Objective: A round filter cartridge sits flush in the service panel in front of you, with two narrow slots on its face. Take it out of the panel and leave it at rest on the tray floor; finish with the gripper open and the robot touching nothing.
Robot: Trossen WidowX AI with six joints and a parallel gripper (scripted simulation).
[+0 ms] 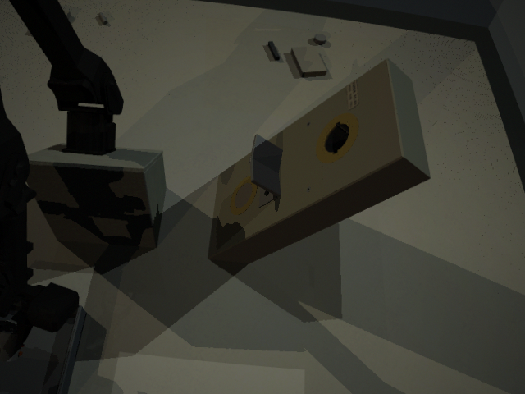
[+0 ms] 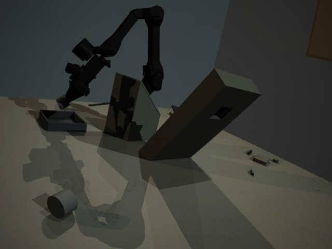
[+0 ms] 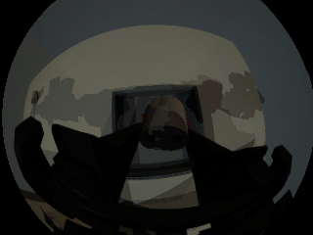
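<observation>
The round filter cartridge is right at my gripper tip. Round my gripper tip: dark tray (80 mm below); tan service panel (380 mm ahead, 300 mm to the left, 70 mm above).
</observation>
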